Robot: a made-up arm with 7 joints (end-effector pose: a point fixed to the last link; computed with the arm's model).
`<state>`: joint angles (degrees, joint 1 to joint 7).
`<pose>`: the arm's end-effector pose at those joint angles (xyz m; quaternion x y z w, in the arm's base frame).
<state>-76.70 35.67 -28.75 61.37 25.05 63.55 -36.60</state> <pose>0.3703 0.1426 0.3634 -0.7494 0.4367 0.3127 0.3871</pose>
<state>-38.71 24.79 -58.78 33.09 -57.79 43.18 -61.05</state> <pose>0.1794 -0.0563 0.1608 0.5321 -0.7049 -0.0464 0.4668</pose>
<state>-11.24 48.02 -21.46 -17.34 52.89 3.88 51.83</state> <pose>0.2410 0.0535 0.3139 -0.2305 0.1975 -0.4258 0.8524</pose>
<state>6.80 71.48 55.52 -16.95 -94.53 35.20 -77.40</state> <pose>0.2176 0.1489 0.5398 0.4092 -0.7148 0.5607 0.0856</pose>
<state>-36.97 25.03 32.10 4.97 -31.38 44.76 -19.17</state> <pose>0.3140 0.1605 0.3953 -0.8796 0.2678 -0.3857 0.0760</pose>
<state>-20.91 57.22 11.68 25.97 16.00 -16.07 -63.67</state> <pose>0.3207 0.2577 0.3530 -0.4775 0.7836 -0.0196 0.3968</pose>
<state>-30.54 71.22 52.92 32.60 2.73 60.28 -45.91</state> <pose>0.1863 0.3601 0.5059 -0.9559 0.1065 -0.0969 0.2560</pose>
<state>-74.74 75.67 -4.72 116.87 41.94 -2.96 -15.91</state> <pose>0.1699 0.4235 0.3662 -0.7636 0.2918 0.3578 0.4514</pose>
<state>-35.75 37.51 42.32 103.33 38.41 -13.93 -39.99</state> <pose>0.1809 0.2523 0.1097 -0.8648 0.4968 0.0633 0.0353</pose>
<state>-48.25 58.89 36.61 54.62 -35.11 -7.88 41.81</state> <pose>0.2840 0.3623 0.4718 -0.7382 -0.4903 -0.2384 0.3973</pose>
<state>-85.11 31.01 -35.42 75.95 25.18 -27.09 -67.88</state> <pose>0.4582 0.0576 0.3658 -0.2261 0.9083 -0.0164 0.3515</pose>
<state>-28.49 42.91 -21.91 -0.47 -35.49 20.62 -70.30</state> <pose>0.2778 0.0140 0.2982 0.4433 -0.8306 0.3062 0.1408</pose>
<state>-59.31 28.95 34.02 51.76 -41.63 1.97 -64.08</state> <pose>0.4056 0.2006 0.4035 0.6208 -0.3063 0.7216 0.0021</pose>
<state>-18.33 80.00 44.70 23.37 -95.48 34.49 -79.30</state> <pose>0.2420 0.2559 0.5938 0.4453 -0.5414 0.7128 0.0242</pose>
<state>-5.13 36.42 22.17 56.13 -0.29 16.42 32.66</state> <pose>0.1152 0.2997 0.1609 -0.7599 0.0321 0.3974 0.5133</pose>
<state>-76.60 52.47 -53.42 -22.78 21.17 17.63 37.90</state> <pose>0.2482 -0.0690 0.4597 -0.1657 0.1861 -0.6191 0.7448</pose>
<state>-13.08 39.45 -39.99 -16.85 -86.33 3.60 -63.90</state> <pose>0.1783 -0.0672 0.3092 0.3990 -0.5286 0.5247 0.5348</pose>
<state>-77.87 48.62 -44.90 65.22 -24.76 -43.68 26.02</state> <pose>0.4325 0.1347 0.4234 -0.5324 0.1482 -0.5064 0.6619</pose>
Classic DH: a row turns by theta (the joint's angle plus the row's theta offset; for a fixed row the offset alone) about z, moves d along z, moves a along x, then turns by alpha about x. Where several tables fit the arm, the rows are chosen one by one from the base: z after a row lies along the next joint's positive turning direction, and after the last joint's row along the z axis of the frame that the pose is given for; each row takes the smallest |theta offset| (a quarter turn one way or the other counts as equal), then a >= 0, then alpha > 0; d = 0 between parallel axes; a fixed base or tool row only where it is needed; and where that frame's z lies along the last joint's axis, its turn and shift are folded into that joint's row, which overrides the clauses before.
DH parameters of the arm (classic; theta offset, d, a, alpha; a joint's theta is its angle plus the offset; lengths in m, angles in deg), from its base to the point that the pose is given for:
base (fixed): -4.07 0.4524 0.0207 -74.51
joint 1: -75.12 0.0335 0.0028 -90
joint 2: 74 -0.0072 -0.02 90
joint 3: 90 -0.1866 0.0202 -90
joint 4: -90 -0.01 0.0153 -90
joint 5: 0 0.1866 0.0221 90
joint 6: 90 -0.03 0.0559 90
joint 7: -71.52 -0.0234 -0.0048 -120.9
tool (fixed): -34.34 0.0199 0 0

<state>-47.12 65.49 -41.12 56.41 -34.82 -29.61 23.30</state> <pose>0.3360 0.2679 0.3177 -0.6579 0.1939 -0.2170 0.6946</pose>
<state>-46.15 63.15 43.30 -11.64 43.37 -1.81 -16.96</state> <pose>0.1896 0.2071 0.6690 -0.2658 0.0228 -0.1469 0.9525</pose>
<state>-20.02 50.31 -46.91 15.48 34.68 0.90 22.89</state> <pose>0.2155 0.0916 0.1744 -0.2892 0.6531 -0.1647 0.6802</pose>
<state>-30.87 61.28 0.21 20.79 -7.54 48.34 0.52</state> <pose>0.2858 0.2430 0.3671 -0.7883 0.2543 0.1547 0.5385</pose>
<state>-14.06 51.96 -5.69 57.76 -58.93 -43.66 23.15</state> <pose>0.2338 0.3234 0.2413 -0.7940 -0.1577 -0.2032 0.5509</pose>
